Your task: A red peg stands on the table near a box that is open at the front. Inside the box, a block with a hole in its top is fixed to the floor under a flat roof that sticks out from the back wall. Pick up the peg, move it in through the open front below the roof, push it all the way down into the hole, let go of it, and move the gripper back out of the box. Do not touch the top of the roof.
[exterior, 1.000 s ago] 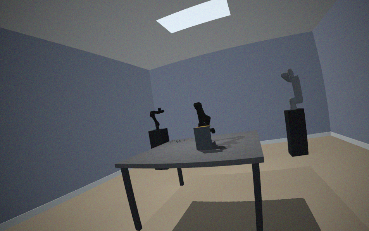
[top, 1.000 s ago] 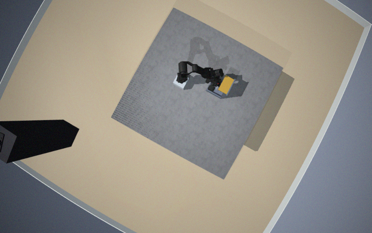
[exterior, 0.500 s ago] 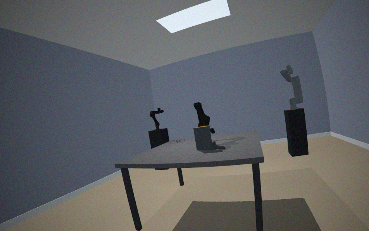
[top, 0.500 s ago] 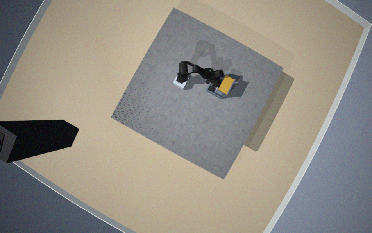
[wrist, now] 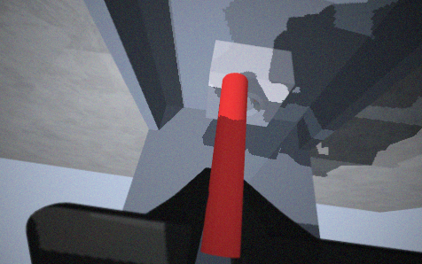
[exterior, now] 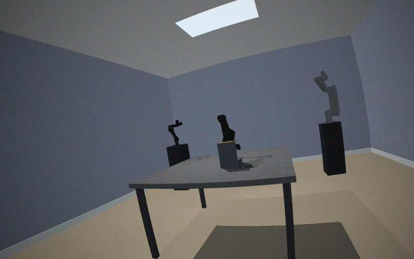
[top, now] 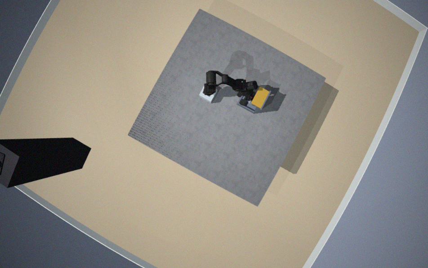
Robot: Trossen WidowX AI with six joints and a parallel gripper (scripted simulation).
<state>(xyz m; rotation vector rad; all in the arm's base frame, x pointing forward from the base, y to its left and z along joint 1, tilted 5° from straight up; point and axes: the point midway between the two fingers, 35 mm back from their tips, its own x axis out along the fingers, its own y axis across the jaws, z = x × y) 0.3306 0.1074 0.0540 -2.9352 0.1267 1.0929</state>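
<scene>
My gripper tip is now 3 cm past the red peg. From my gripper tip the other things lie so: orange roof 2 cm ahead, 1 cm to the left, 12 cm above.
</scene>
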